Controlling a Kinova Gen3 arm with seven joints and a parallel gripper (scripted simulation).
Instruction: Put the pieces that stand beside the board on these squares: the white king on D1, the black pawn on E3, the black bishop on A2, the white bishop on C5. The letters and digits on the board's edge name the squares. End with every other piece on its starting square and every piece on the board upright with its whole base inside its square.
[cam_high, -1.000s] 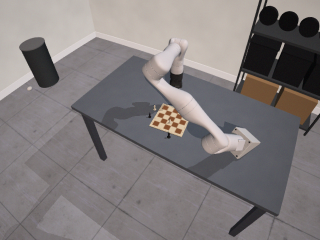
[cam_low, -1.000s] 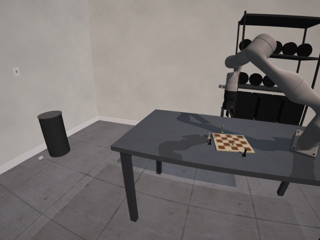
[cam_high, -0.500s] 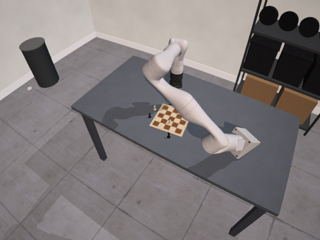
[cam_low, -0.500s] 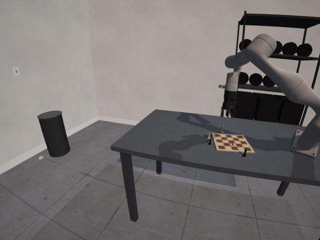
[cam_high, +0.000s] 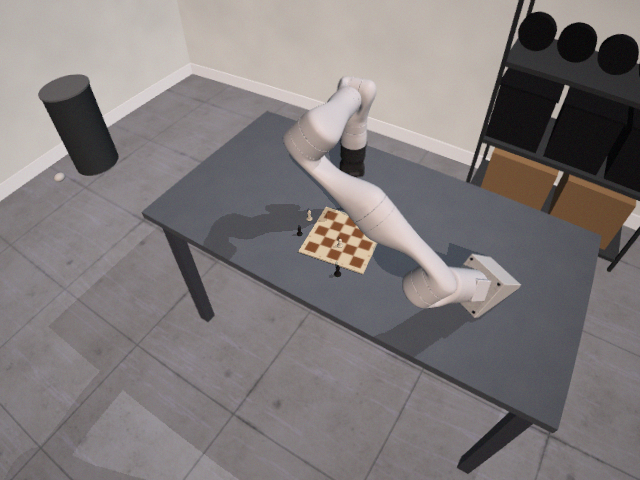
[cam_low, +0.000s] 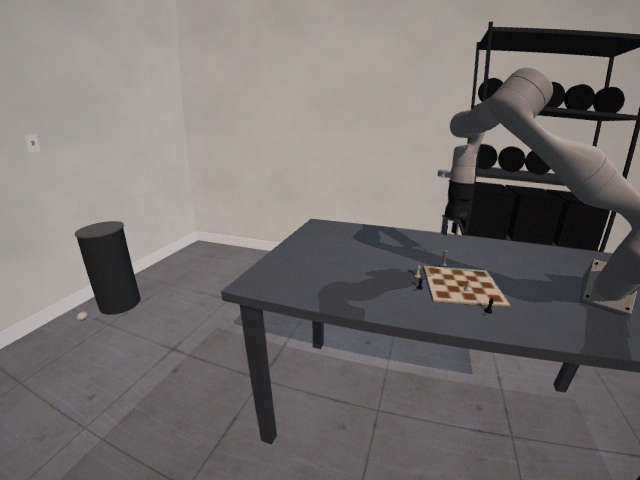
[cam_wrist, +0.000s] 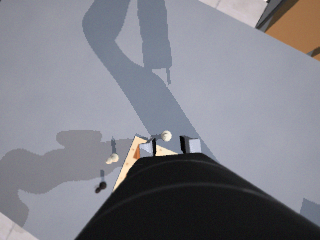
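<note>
Now: the white king 11 cm below my hand. Also, from my hand: chessboard 13 cm below, 12 cm to the left, 8 cm behind; white bishop 13 cm to the left, 12 cm below, 7 cm ahead; black pawn 20 cm to the left, 12 cm below, 4 cm ahead.
</note>
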